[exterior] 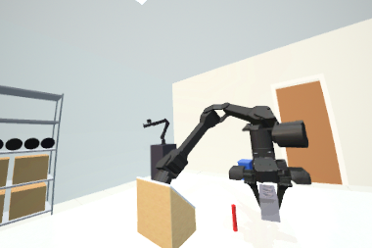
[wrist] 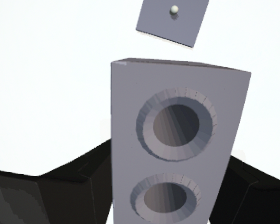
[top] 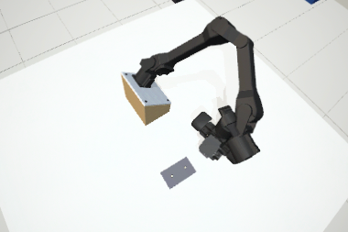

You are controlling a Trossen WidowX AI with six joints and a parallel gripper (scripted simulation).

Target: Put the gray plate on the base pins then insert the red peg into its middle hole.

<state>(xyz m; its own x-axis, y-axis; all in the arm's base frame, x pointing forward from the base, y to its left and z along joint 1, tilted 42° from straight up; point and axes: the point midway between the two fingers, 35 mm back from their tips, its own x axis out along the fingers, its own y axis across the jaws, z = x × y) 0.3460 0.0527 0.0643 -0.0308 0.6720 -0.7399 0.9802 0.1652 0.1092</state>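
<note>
My gripper tip is 130 mm to the left of the flat gray base and 110 mm above it. Also, from my gripper tip: red peg 120 mm behind, 60 mm to the left, 80 mm below; gray plate 30 mm above.
</note>
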